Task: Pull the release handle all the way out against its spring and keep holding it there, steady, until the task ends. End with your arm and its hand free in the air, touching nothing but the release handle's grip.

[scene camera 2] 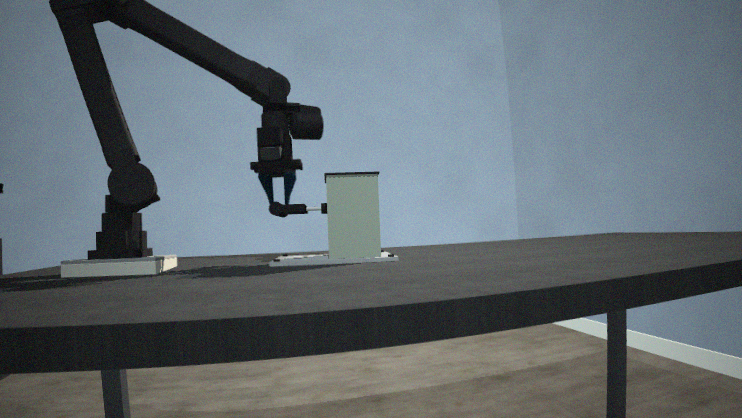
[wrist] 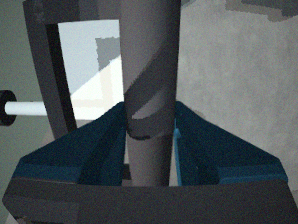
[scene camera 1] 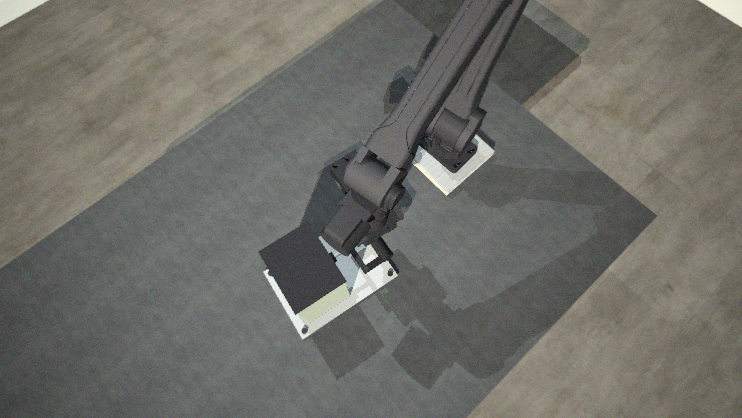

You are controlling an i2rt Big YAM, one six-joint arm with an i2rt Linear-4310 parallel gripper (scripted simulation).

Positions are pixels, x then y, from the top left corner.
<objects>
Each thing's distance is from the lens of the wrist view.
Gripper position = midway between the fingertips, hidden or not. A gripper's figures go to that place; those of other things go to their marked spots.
my gripper (wrist: 149,111): 13 cm
release handle (wrist: 149,44): 10 cm
</objects>
